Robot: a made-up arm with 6 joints. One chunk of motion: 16 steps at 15 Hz.
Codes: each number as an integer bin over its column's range. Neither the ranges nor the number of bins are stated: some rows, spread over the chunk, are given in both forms.
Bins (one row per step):
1: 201 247 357 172 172 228
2: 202 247 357 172 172 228
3: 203 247 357 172 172 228
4: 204 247 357 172 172 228
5: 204 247 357 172 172 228
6: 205 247 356 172 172 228
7: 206 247 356 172 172 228
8: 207 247 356 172 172 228
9: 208 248 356 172 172 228
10: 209 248 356 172 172 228
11: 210 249 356 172 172 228
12: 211 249 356 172 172 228
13: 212 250 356 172 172 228
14: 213 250 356 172 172 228
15: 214 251 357 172 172 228
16: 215 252 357 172 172 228
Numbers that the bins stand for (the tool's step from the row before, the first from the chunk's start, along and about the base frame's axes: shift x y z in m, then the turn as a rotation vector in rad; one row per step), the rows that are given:
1: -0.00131 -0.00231 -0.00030 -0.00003 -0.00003 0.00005
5: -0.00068 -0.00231 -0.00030 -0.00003 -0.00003 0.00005
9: 0.00015 -0.00210 -0.00045 -0.00003 -0.00003 0.00005
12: 0.00077 -0.00189 -0.00045 -0.00003 -0.00003 0.00005
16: 0.00160 -0.00125 -0.00030 -0.00003 -0.00003 0.00005
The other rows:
2: -0.00110 -0.00231 -0.00030 -0.00003 -0.00003 0.00005
3: -0.00089 -0.00231 -0.00030 -0.00003 -0.00003 0.00005
4: -0.00068 -0.00231 -0.00030 -0.00003 -0.00003 0.00005
6: -0.00048 -0.00231 -0.00045 -0.00003 -0.00003 0.00005
7: -0.00027 -0.00231 -0.00045 -0.00003 -0.00003 0.00005
8: -0.00006 -0.00231 -0.00045 -0.00003 -0.00003 0.00005
10: 0.00035 -0.00210 -0.00045 -0.00003 -0.00003 0.00005
11: 0.00056 -0.00189 -0.00045 -0.00003 -0.00003 0.00005
13: 0.00098 -0.00167 -0.00045 -0.00003 -0.00003 0.00005
14: 0.00118 -0.00167 -0.00045 -0.00003 -0.00003 0.00005
15: 0.00139 -0.00146 -0.00030 -0.00003 -0.00003 0.00005

